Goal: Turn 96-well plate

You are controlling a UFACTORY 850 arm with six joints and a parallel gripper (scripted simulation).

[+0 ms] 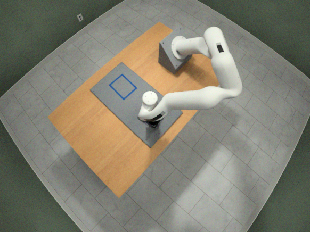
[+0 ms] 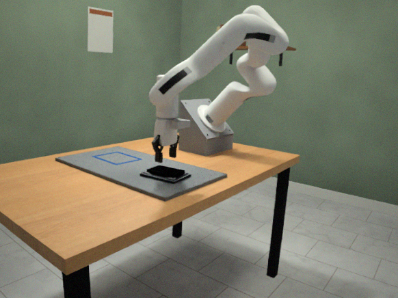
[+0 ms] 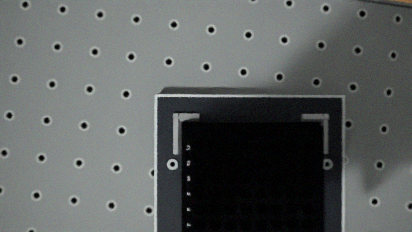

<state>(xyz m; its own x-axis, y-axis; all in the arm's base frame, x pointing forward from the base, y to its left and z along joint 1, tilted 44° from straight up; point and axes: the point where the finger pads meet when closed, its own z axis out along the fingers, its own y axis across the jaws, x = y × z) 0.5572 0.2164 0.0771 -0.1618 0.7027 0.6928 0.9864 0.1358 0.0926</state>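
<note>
Right now my hand is 6 cm above the 96-well plate. The rest, counted from my hand: plate nest N1: 7 cm below.
</note>
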